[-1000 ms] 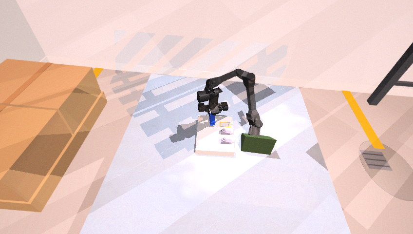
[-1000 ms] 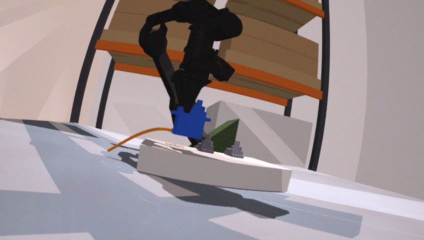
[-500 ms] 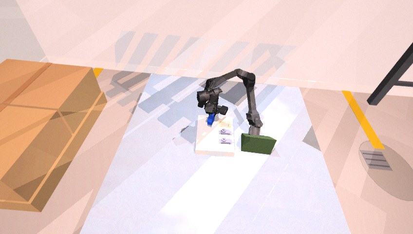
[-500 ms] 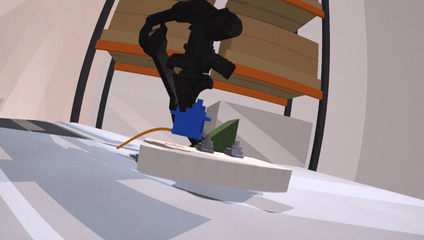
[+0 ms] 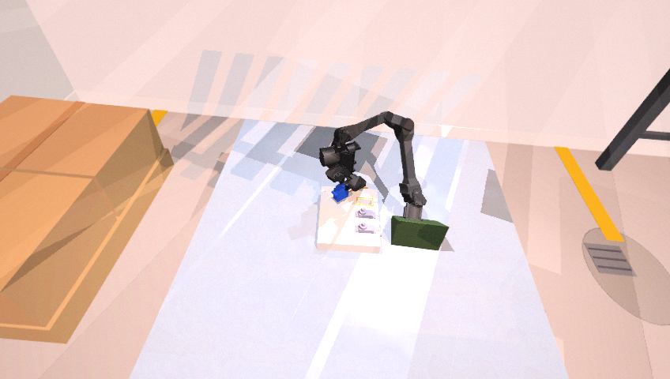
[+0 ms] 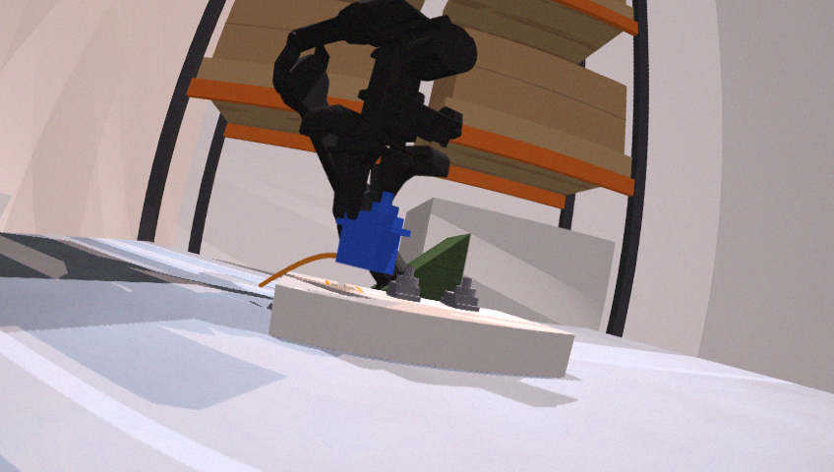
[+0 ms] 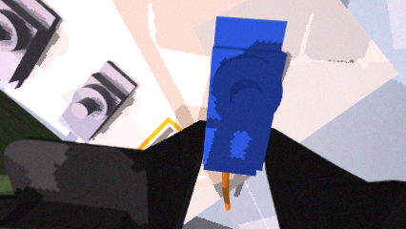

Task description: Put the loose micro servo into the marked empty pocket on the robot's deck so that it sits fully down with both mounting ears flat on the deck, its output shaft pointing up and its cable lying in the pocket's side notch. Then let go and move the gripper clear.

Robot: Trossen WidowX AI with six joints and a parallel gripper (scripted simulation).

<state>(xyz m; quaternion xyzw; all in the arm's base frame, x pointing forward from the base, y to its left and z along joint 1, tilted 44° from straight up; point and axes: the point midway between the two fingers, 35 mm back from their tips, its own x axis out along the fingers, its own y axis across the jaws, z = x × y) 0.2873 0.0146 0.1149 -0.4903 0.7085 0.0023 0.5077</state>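
My gripper tip is 10 cm above the pale deck, 8 cm to the right of it and 1 cm short of it.
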